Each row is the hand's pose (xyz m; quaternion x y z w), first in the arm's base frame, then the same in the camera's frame.
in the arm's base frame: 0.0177 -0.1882 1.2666 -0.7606 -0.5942 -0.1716 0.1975
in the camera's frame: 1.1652 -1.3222 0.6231 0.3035 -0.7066 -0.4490 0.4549
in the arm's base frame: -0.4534 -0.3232 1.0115 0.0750 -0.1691 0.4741 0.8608
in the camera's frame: 1.1862 -1.1456 0.1001 -0.4964 0.4949 -0.7039 0.1147
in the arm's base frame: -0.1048 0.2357 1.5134 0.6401 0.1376 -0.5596 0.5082
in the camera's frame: 0.9921 -1.7949 0.5760 0.5579 0.6766 0.4044 0.2598
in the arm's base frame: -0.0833 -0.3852 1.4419 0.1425 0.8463 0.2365 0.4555
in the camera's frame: 1.4393 -1.3579 0.5658 -0.3588 0.1518 0.9105 0.1388
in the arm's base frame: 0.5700 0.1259 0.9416 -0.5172 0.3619 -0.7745 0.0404
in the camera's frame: 0.6468 -1.1471 1.0814 -0.2141 0.1796 -0.1835 0.9425
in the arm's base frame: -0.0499 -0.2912 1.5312 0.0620 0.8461 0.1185 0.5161
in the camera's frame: 1.4131 -1.4762 0.6227 -0.3228 0.1439 0.8900 0.2881
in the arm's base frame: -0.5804 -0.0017 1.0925 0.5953 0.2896 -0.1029 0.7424
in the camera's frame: 0.9968 -1.4303 0.0044 0.4435 0.3856 0.8046 0.0848
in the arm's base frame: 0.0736 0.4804 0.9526 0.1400 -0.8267 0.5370 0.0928
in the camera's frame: 0.4408 -1.4771 0.6114 -0.5444 0.5157 0.1624 0.6413
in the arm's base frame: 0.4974 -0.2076 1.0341 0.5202 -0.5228 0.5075 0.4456
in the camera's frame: 0.9763 -1.0303 1.0277 -0.6672 0.2152 -0.3442 0.6246
